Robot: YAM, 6 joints.
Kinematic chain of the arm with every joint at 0, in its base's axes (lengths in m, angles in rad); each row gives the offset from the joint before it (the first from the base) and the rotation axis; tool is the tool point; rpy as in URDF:
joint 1: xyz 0 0 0.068 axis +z
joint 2: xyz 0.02 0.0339 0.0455 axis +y
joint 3: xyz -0.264 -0.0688 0 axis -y
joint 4: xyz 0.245 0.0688 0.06 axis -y
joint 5: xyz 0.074 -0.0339 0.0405 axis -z
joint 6: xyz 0.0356 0 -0.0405 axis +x
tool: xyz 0 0 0 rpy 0 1.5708 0
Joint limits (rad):
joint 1: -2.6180..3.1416
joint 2: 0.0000..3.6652
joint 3: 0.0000..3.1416
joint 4: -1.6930..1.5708
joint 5: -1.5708..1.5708
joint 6: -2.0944..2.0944
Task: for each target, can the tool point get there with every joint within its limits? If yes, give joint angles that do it. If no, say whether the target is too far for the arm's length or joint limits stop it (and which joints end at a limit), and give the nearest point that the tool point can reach.
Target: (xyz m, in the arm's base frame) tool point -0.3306 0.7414 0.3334
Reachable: no: too far | nearest point -0.2537 0.5690 0.2810 | short by 0.196 m
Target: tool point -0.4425 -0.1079 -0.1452
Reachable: no: joint limits stop it (at a limit: joint 1) | nearest point -0.4425 -0.0356 -0.1452 | short by 0.072 m
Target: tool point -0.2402 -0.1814 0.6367
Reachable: yes | joints 0.5783 0.9594 2.6867 0.6078 0.6158 -0.3437
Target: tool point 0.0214 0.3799 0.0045
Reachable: yes | joints 1.5311 2.2976 0.9404 0.5387 0.1791 0.8961
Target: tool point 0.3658 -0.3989 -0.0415
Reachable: yes | joints -0.7779 2.8889 1.8607 0.5769 0.8788 0.0953
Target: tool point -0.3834 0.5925 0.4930
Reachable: no: too far | nearest point -0.3083 0.4765 0.4165 | short by 0.158 m
